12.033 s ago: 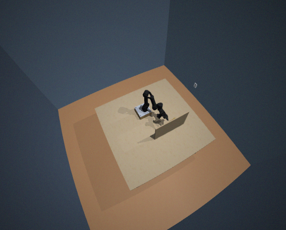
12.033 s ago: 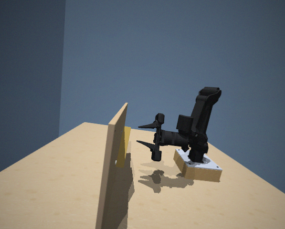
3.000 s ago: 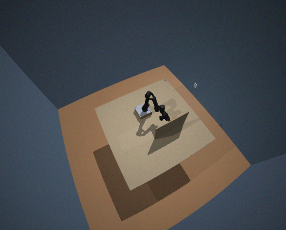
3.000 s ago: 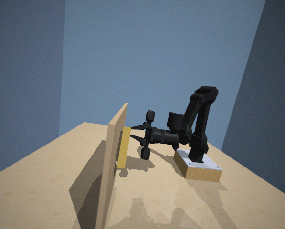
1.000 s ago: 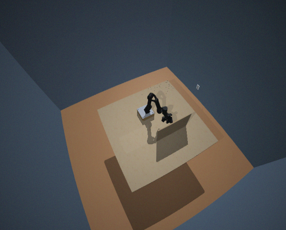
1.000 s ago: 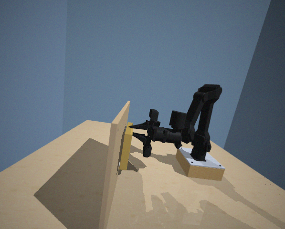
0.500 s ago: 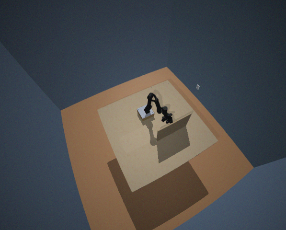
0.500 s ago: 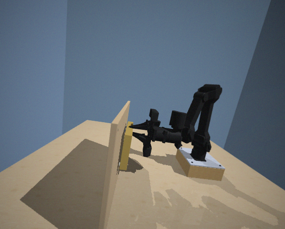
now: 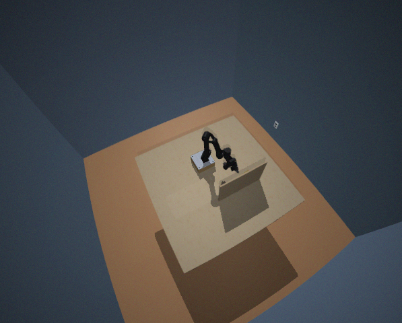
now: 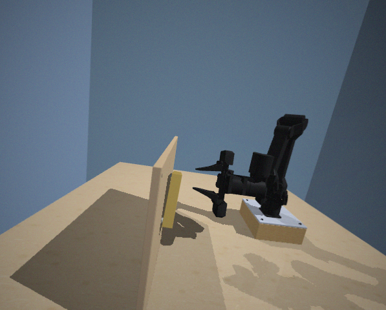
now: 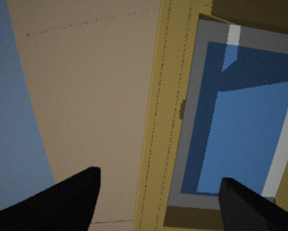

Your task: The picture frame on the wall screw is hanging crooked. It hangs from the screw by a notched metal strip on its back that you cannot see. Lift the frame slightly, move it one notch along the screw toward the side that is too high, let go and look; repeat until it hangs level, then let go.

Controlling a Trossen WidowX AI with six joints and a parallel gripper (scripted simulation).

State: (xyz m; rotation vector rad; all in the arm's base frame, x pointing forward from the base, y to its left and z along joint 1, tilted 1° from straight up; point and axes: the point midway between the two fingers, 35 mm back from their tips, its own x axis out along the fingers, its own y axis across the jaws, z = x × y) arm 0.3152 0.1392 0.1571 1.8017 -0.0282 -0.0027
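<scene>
My gripper tip is now 60 mm short of the picture frame and 50 mm above it. Round my gripper tip: wooden wall panel (70 mm ahead, 70 mm below).
</scene>
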